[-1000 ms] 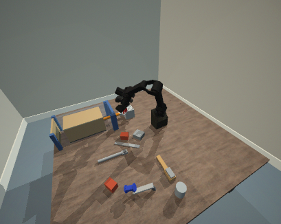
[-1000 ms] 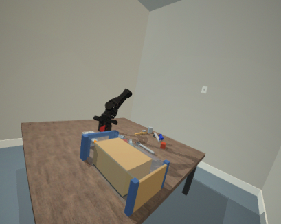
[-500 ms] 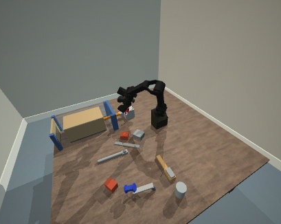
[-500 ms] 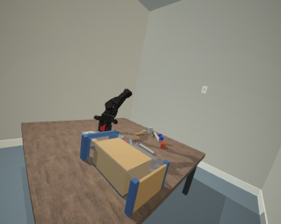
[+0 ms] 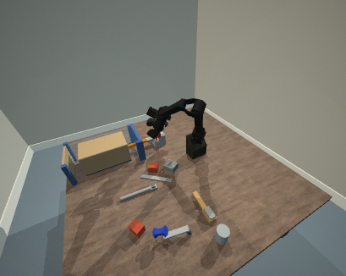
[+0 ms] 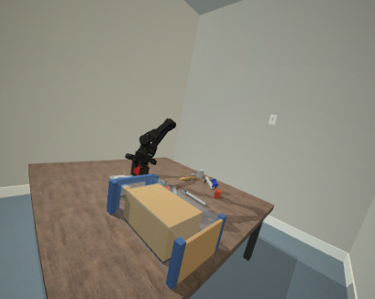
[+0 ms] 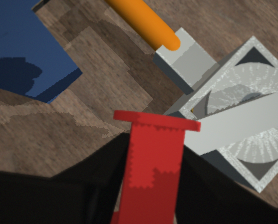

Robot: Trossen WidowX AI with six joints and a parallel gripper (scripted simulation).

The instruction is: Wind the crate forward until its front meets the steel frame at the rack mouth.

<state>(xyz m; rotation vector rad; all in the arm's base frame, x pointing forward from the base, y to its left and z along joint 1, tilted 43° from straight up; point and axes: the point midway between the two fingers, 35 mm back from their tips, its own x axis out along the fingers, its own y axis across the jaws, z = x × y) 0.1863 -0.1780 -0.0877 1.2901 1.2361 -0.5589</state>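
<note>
Now: the grey winch 10 cm below my gripper tip, 8 cm to the right of it and 8 cm behind it. Also, from my gripper tip: blue frame (10 cm to the right, 10 cm ahead, 3 cm below); then red handle knob (1 cm to the left, 1 cm behind); then red-gripped winch handle (3 cm below, 3 cm behind, 2 cm to the right).
</note>
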